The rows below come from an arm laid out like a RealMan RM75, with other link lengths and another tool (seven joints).
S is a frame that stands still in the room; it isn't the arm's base.
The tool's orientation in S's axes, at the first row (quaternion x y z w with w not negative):
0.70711, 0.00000, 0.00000, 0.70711
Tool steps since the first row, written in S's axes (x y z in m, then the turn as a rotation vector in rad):
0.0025, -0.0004, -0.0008, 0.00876, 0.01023, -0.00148
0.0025, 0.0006, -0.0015, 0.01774, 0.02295, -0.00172
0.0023, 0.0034, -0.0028, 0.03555, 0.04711, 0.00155
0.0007, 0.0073, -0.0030, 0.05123, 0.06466, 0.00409
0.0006, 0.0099, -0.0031, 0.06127, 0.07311, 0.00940
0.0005, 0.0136, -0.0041, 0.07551, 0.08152, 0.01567
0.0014, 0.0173, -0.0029, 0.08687, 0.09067, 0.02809
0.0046, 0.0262, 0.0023, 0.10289, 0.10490, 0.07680
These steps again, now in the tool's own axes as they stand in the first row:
0.0025, -0.0008, 0.0004, 0.00876, -0.00148, -0.01023
0.0025, -0.0015, -0.0006, 0.01774, -0.00172, -0.02295
0.0023, -0.0028, -0.0034, 0.03555, 0.00155, -0.04711
0.0007, -0.0030, -0.0073, 0.05123, 0.00409, -0.06466
0.0006, -0.0031, -0.0099, 0.06127, 0.00940, -0.07311
0.0005, -0.0041, -0.0136, 0.07551, 0.01567, -0.08152
0.0014, -0.0029, -0.0173, 0.08687, 0.02809, -0.09067
0.0046, 0.0023, -0.0262, 0.10289, 0.07680, -0.10490

